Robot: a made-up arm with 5 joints.
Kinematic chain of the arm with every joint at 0, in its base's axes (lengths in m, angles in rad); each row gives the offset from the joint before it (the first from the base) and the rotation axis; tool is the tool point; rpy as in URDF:
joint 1: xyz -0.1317 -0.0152 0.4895 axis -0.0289 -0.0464 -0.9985
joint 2: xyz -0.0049 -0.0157 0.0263 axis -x
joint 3: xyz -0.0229 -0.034 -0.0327 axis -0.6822 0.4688 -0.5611
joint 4: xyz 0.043 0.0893 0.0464 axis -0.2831 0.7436 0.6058
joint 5: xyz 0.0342 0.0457 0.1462 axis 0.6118 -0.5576 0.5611
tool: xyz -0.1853 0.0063 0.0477 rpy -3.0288 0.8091 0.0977
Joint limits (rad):
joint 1: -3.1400..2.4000
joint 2: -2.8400..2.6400
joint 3: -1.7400..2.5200
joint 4: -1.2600..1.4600
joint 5: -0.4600..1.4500
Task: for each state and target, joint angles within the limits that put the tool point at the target. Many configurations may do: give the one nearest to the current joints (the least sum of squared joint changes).
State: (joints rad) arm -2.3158 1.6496 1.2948 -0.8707 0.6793
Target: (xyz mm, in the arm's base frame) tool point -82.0 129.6 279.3
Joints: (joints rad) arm -2.4973 1.5655 1.4426 -0.9626 0.0438
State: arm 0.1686 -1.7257 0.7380 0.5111 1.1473
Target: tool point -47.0 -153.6 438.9
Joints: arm -0.2581 -2.4458 0.4011 0.9057 0.7706
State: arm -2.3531 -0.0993 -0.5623 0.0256 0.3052
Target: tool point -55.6 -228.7 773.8
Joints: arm -1.9279 0.2179 -0.6503 0.1413 -0.4600
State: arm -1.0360 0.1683 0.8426 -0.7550 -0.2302
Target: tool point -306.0 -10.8 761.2
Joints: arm -0.8467 -0.2999 0.1523 -0.5844 -0.4600
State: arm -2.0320 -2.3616 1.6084 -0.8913 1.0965
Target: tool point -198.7 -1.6 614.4
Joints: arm -1.6404 -1.9218 2.0283 -0.4215 1.0485
